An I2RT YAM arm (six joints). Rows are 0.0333 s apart.
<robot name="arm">
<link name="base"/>
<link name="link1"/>
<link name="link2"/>
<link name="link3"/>
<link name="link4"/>
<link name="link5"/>
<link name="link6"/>
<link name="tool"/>
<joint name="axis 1" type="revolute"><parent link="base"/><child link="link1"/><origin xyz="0 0 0.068" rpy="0 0 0"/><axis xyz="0 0 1"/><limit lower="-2.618" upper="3.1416"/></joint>
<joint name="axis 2" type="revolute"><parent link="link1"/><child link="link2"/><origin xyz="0.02 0.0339 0.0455" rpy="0 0 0"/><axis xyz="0 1 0"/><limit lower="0" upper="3.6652"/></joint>
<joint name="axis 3" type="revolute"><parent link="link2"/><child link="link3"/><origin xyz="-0.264 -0.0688 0" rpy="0 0 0"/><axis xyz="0 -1 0"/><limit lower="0" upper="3.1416"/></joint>
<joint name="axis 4" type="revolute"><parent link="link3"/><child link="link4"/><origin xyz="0.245 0.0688 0.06" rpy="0 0 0"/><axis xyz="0 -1 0"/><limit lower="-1.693" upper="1.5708"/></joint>
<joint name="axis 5" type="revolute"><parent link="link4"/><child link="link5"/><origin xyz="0.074 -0.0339 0.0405" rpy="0 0 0"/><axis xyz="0 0 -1"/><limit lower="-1.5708" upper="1.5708"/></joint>
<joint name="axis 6" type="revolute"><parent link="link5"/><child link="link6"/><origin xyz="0.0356 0 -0.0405" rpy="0 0 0"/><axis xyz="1 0 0"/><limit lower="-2.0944" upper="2.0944"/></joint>
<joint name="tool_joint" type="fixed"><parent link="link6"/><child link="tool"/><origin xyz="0 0 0" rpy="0 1.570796 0"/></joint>
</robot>
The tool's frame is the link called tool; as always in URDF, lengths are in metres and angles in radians.
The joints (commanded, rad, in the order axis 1, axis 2, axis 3, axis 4, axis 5, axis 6), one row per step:
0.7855, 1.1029, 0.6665, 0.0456, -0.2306, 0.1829
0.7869, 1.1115, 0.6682, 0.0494, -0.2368, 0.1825
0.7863, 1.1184, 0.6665, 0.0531, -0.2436, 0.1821
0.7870, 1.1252, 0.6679, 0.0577, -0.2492, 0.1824
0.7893, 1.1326, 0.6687, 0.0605, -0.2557, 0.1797
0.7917, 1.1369, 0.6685, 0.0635, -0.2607, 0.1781
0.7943, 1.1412, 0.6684, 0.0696, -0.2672, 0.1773
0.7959, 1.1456, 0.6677, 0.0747, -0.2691, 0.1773
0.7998, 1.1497, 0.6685, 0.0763, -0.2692, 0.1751
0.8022, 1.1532, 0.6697, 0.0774, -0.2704, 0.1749
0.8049, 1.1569, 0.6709, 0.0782, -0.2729, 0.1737
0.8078, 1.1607, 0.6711, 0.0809, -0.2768, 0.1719
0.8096, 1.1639, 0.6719, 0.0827, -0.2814, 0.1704
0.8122, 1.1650, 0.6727, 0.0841, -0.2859, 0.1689
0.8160, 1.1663, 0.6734, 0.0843, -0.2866, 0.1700
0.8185, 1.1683, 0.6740, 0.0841, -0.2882, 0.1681
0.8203, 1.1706, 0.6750, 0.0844, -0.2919, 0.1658
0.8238, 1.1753, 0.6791, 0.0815, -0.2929, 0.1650
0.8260, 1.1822, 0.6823, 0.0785, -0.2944, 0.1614
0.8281, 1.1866, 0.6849, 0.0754, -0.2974, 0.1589
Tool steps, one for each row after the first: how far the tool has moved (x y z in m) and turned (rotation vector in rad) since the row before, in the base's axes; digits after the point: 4 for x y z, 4 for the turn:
0.0007, 0.0015, -0.0010, -0.0007, 0.0035, 0.0073
0.0006, 0.0007, -0.0018, -0.0018, 0.0050, 0.0058
0.0006, 0.0011, -0.0006, 0.0011, 0.0023, 0.0057
0.0003, 0.0014, -0.0011, -0.0021, 0.0023, 0.0093
-0.0001, 0.0010, -0.0008, -0.0004, 0.0012, 0.0076
-0.0001, 0.0012, -0.0004, 0.0027, 0.0000, 0.0089
0.0002, 0.0009, -0.0008, 0.0005, 0.0005, 0.0033
-0.0002, 0.0012, -0.0005, -0.0021, -0.0006, 0.0048
0.0000, 0.0009, -0.0003, -0.0006, 0.0010, 0.0036
-0.0001, 0.0010, -0.0004, -0.0010, 0.0009, 0.0055
-0.0002, 0.0010, -0.0006, -0.0003, 0.0003, 0.0072
-0.0001, 0.0008, -0.0003, 0.0002, 0.0005, 0.0066
-0.0004, 0.0007, 0.0002, 0.0014, -0.0007, 0.0073
-0.0006, 0.0009, 0.0000, 0.0003, 0.0014, 0.0040
-0.0003, 0.0007, -0.0003, -0.0015, 0.0000, 0.0047
-0.0002, 0.0007, -0.0002, -0.0006, -0.0002, 0.0061
-0.0001, 0.0013, 0.0000, -0.0026, 0.0020, 0.0047
0.0003, 0.0012, -0.0009, -0.0059, 0.0020, 0.0050
0.0000, 0.0010, -0.0005, -0.0037, 0.0021, 0.0058

